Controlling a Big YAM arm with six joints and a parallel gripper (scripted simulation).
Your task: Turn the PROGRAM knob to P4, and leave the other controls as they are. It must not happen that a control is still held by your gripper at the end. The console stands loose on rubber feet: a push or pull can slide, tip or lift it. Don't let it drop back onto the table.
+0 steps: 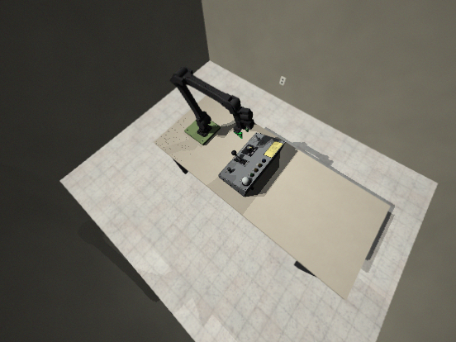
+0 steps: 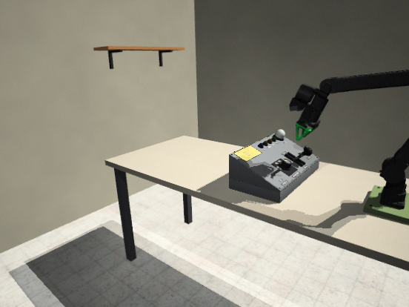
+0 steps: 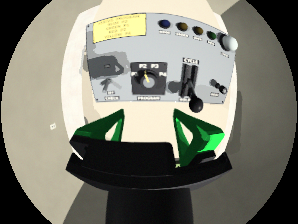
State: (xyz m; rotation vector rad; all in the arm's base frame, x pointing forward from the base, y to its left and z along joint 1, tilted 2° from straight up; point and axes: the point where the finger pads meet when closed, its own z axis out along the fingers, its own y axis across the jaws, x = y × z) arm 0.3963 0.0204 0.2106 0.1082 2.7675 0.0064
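My gripper is now 16 cm above the grey console, 9 cm short of it and 7 cm to the left of it. Round my hand: toggle 14 cm below, 11 cm to the left, 6 cm ahead; black lever 13 cm below, 12 cm to the right, 2 cm ahead.
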